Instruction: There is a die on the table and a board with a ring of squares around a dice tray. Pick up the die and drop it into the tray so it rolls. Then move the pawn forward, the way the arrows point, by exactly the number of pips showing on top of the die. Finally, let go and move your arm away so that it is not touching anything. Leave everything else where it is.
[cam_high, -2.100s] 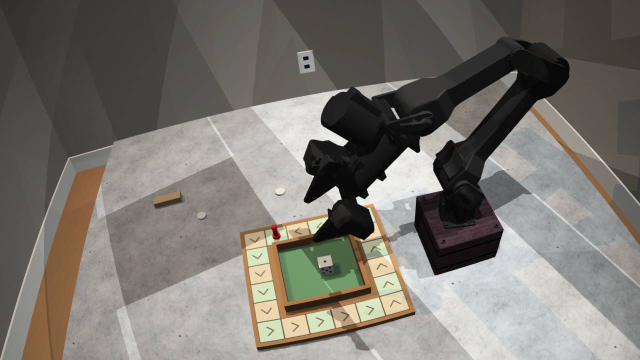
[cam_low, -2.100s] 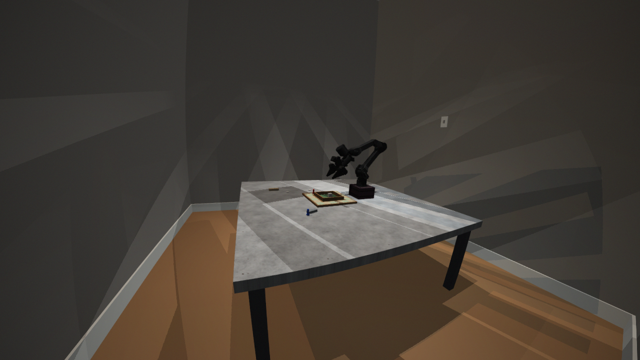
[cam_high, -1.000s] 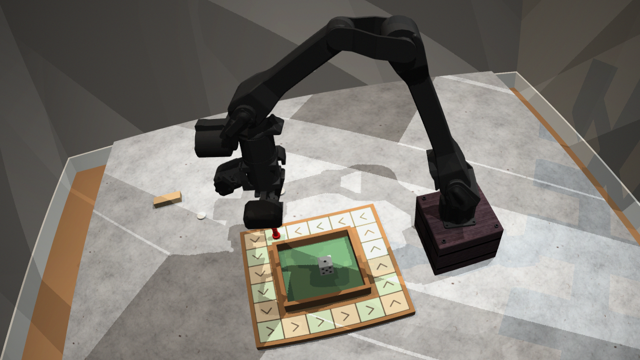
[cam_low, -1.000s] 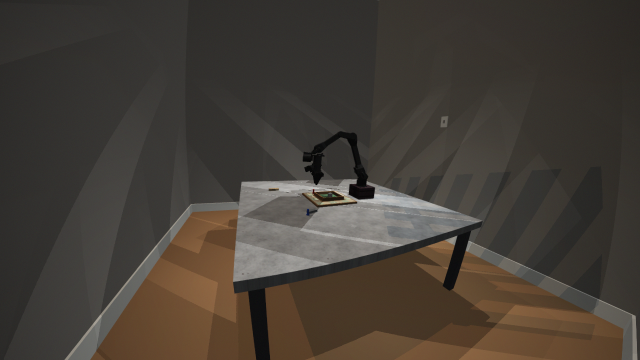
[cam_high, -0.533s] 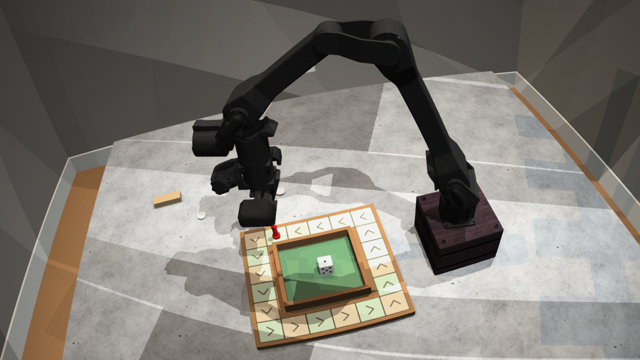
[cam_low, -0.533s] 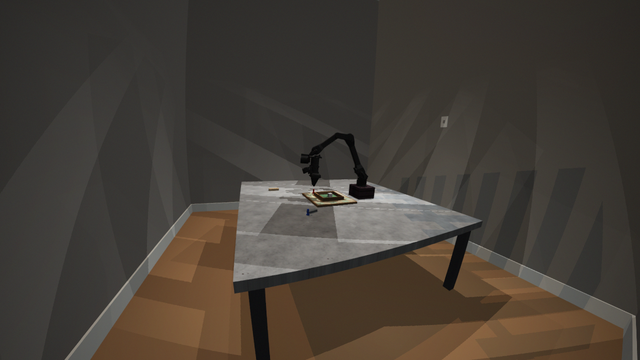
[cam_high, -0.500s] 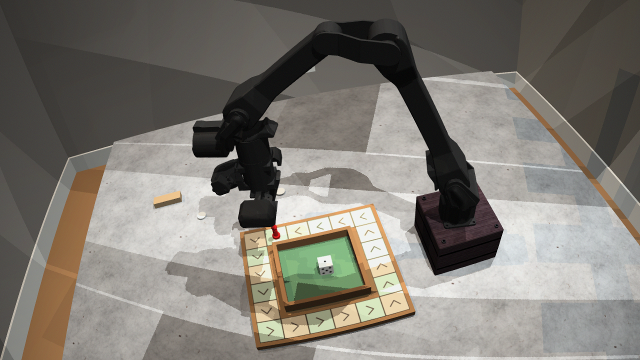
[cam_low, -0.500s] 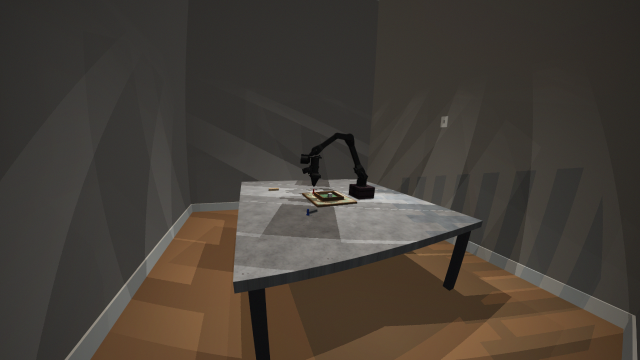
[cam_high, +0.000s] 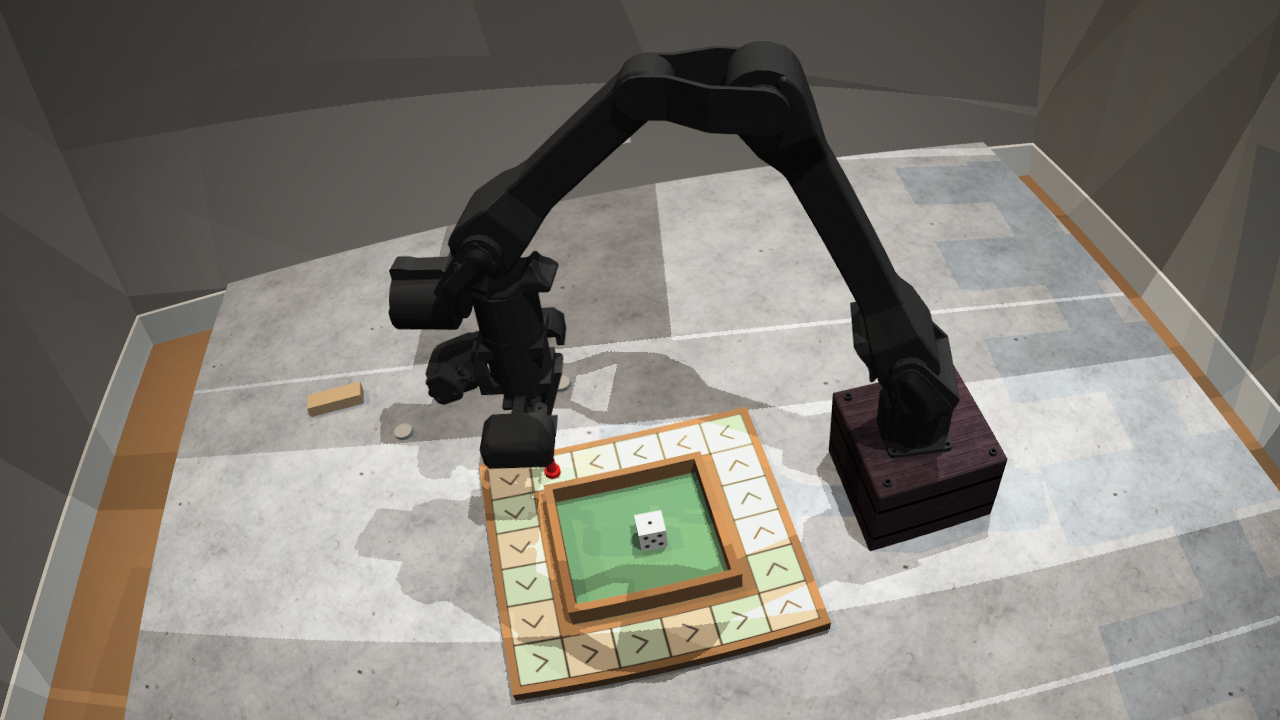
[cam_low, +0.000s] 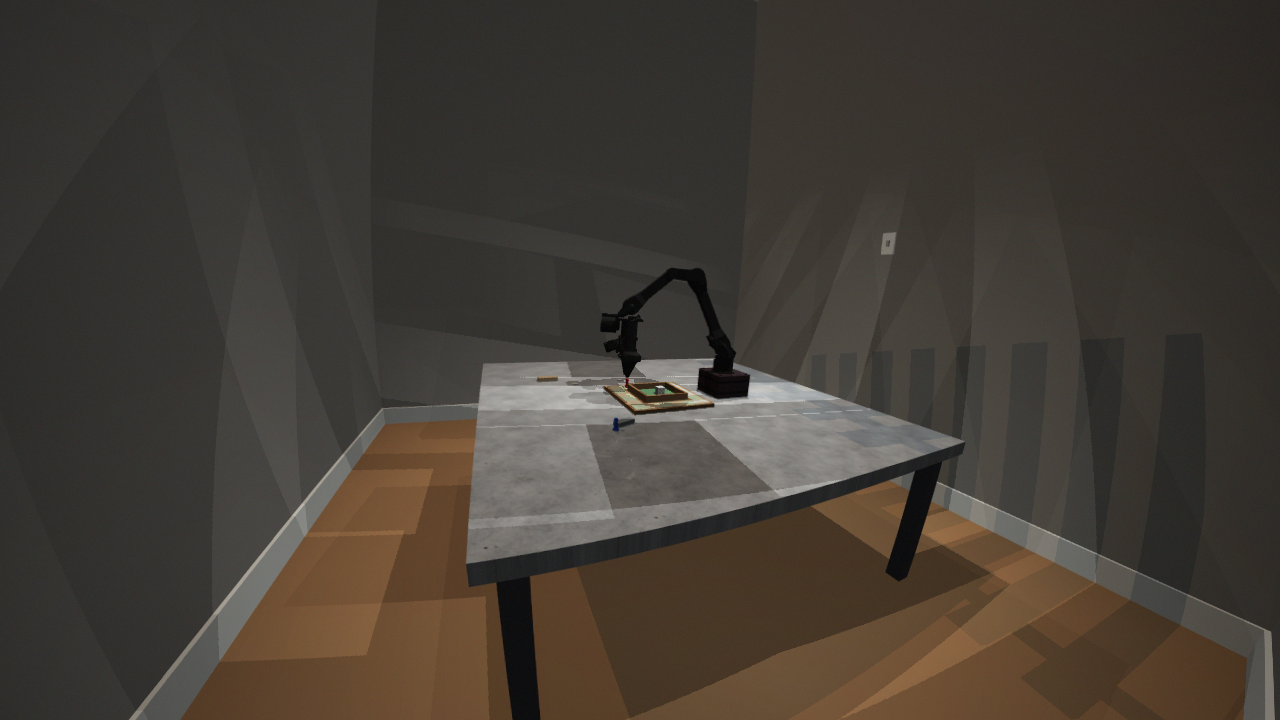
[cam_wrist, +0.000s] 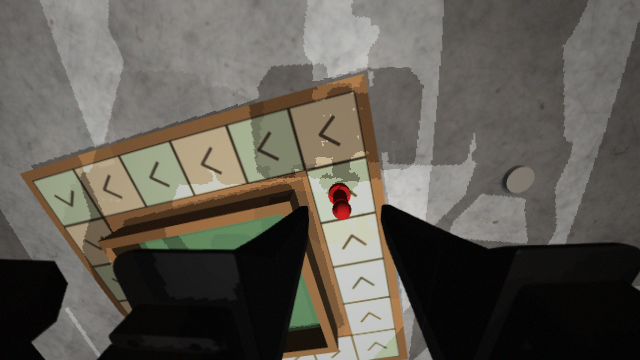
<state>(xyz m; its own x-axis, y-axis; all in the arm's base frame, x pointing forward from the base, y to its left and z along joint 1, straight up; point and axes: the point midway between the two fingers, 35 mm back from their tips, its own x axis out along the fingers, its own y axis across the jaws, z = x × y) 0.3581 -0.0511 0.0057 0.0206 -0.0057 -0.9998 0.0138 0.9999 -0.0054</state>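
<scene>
Right now the red pawn is 30 mm below my gripper tip and 10 mm behind it. The rest, counted from my gripper tip: green dice tray 100 mm to the left, 90 mm behind, 50 mm below; then white die 100 mm behind, 90 mm to the left, 30 mm below; then tan wooden block 280 mm ahead, 140 mm to the right, 50 mm below.
</scene>
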